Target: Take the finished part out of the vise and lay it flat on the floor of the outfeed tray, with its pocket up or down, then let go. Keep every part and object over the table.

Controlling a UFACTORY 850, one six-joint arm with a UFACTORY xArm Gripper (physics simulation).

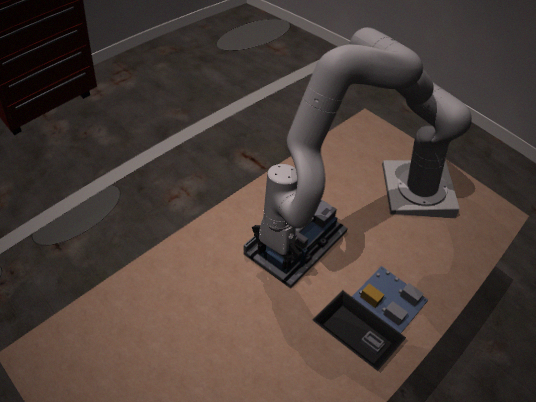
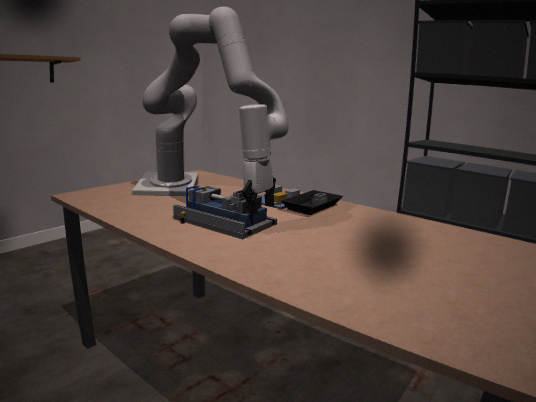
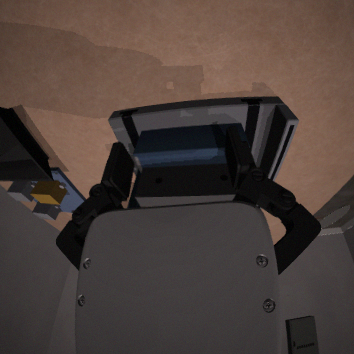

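The vise (image 1: 317,232) (image 2: 225,212) (image 3: 180,145) has a blue body on a dark slotted base. The finished part in it cannot be made out clearly; the gripper and jaws hide that area. My gripper (image 1: 275,256) (image 2: 260,200) (image 3: 174,145) is open and empty, pointing down at the jaw end of the vise. Its fingers stand wide on either side of a dark jaw block with two holes (image 3: 190,181). The black outfeed tray (image 1: 371,318) (image 2: 300,204) (image 3: 20,150) holds a small light-grey rectangular piece (image 1: 373,341) (image 2: 319,198) with a pocket near one end.
A blue plate (image 1: 387,283) (image 3: 70,187) beside the tray bears a yellow block (image 1: 372,295) (image 2: 280,198) (image 3: 48,192) and two grey blocks (image 1: 412,293) (image 1: 396,313). The arm's base plate (image 1: 392,200) (image 2: 145,187) is farther back on the wooden table (image 1: 175,300) (image 2: 400,300).
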